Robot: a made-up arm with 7 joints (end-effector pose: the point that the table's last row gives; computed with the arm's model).
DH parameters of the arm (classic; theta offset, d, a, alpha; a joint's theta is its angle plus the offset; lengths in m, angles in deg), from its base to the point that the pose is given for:
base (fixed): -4.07 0 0 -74.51
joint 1: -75.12 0.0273 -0.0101 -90
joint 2: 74 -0.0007 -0.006 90
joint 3: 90 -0.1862 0.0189 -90
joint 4: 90 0.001 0.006 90
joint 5: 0 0.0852 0.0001 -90
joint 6: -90 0 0.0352 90
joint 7: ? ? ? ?
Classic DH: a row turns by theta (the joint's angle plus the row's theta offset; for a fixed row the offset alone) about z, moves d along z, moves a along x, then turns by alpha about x.
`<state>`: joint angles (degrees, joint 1 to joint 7).
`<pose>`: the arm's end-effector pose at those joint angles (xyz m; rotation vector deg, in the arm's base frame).
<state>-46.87 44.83 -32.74 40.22 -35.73 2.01 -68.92</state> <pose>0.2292 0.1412 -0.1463 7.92 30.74 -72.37</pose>
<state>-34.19 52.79 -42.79 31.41 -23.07 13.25 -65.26</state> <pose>0.1755 0.1671 -0.1792 17.08 64.01 -70.01</pose>
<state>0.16 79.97 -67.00 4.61 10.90 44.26 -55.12</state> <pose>0.0151 0.2322 -0.1566 57.75 135.90 -62.89</pose>
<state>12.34 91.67 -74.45 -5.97 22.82 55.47 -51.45</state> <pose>-0.0209 0.2419 -0.1126 -77.45 -147.49 64.53</pose>
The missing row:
joint 7: 0 -0.0003 0 0
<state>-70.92 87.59 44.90 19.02 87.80 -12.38 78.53</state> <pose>0.0659 0.2395 0.1533 -80.98 80.85 -101.63</pose>
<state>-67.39 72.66 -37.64 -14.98 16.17 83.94 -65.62</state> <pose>0.2030 0.1519 0.0200 55.02 55.32 -8.92</pose>
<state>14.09 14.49 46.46 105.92 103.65 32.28 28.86</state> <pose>-0.1627 0.1080 -0.2392 81.29 124.73 -43.38</pose>
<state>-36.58 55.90 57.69 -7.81 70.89 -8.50 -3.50</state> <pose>0.1116 0.2251 0.0300 105.92 -19.09 75.42</pose>
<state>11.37 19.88 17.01 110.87 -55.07 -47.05 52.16</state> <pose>-0.1390 0.1475 -0.2320 46.74 62.04 130.55</pose>
